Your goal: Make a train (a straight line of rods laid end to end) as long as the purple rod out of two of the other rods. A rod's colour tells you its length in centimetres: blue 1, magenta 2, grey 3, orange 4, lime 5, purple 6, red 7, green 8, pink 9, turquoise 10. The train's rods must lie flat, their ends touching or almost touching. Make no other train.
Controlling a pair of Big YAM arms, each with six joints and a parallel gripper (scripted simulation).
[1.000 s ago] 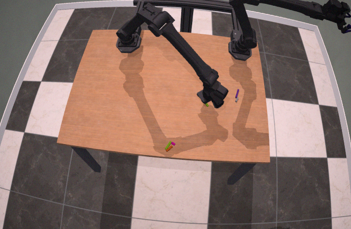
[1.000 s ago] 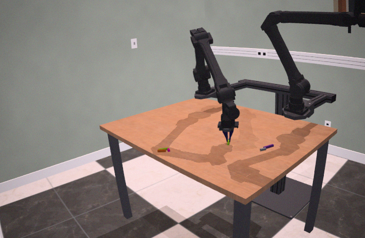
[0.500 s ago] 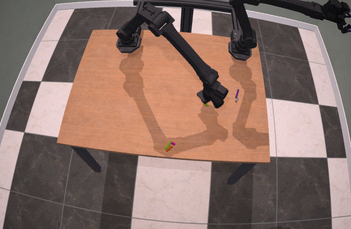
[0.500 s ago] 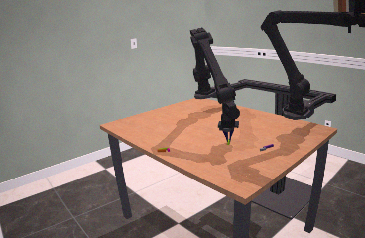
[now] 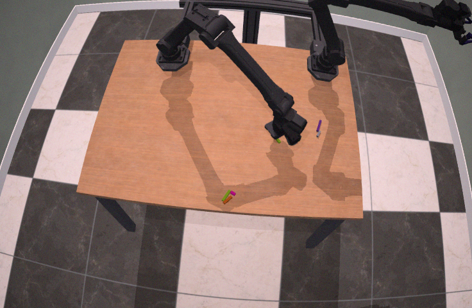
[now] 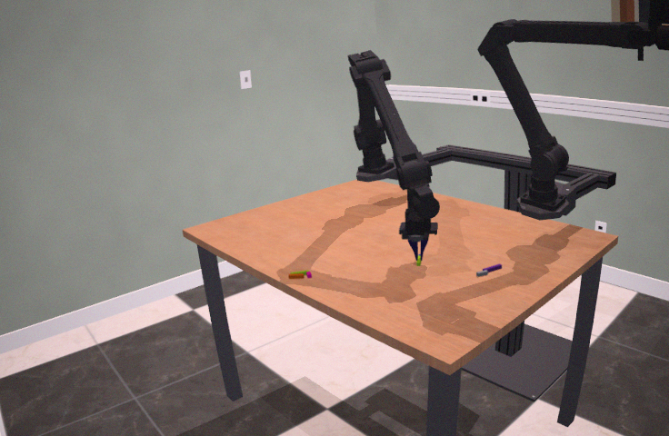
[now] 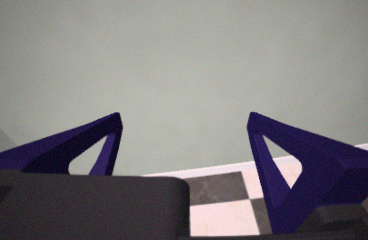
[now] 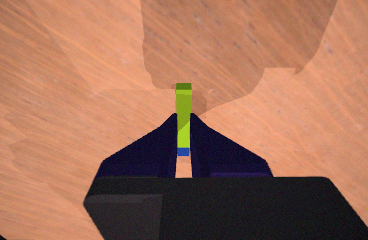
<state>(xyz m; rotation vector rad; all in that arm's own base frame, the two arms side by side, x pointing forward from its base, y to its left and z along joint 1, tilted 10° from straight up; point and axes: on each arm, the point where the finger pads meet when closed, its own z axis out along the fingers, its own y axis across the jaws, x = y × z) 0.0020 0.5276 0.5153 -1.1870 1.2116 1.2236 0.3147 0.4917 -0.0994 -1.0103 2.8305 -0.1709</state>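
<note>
Now: the blue rod 2 cm behind my right hand, 2 cm to the right of it and 1 cm below it. Round my right hand: purple rod (8 cm behind, 19 cm to the left, 1 cm below); then grey rod (3 cm behind, 19 cm to the left, 1 cm below); then magenta rod (26 cm ahead, 17 cm to the right, 1 cm below).
</note>
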